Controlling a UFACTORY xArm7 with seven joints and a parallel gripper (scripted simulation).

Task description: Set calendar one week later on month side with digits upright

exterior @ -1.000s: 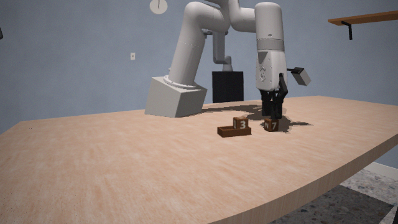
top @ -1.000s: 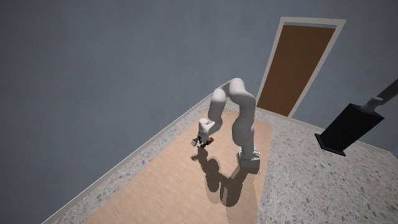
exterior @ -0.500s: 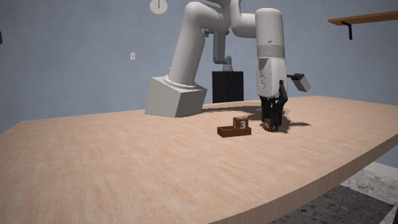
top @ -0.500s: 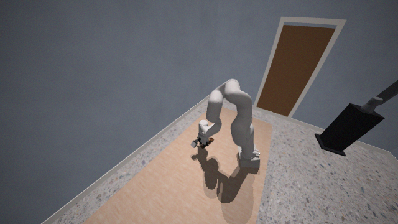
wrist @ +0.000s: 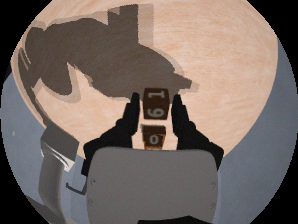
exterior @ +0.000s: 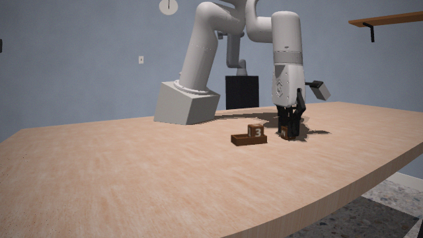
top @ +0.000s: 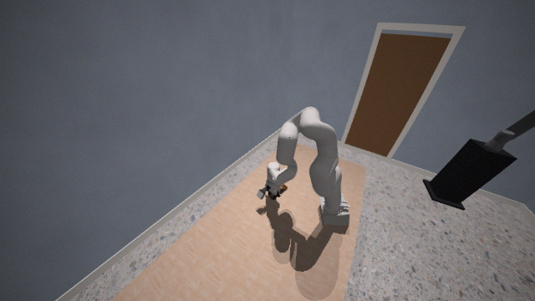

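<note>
Right now my hand is 10 mm above the cube. Round my hand: brown wooden tray (100 mm to the right, 40 mm behind, 20 mm below).
</note>
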